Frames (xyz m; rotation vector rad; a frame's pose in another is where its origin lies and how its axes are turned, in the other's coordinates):
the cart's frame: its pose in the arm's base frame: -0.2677 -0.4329 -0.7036 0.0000 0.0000 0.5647
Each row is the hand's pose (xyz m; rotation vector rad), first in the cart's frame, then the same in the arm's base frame.
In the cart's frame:
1: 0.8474 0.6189 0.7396 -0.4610 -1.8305 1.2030
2: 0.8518 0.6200 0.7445 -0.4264 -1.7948 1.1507
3: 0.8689 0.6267 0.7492 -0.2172 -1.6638 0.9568
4: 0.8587 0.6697 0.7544 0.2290 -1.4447 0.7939
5: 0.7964 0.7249 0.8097 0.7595 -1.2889 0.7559
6: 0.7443 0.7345 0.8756 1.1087 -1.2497 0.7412
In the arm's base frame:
1: 0.1169 0.5434 0.0360 0.0723 -2.0286 1.5677
2: 0.1201 0.5467 0.0409 0.0971 -1.9757 1.5262
3: 0.1309 0.5615 0.0456 0.2705 -1.7598 1.3700
4: 0.0993 0.5924 0.0508 0.6550 -1.3929 1.2467
5: 0.0171 0.6057 0.1061 1.1432 -1.0778 1.2037
6: -0.0320 0.5859 0.1720 1.4824 -0.9351 1.1589

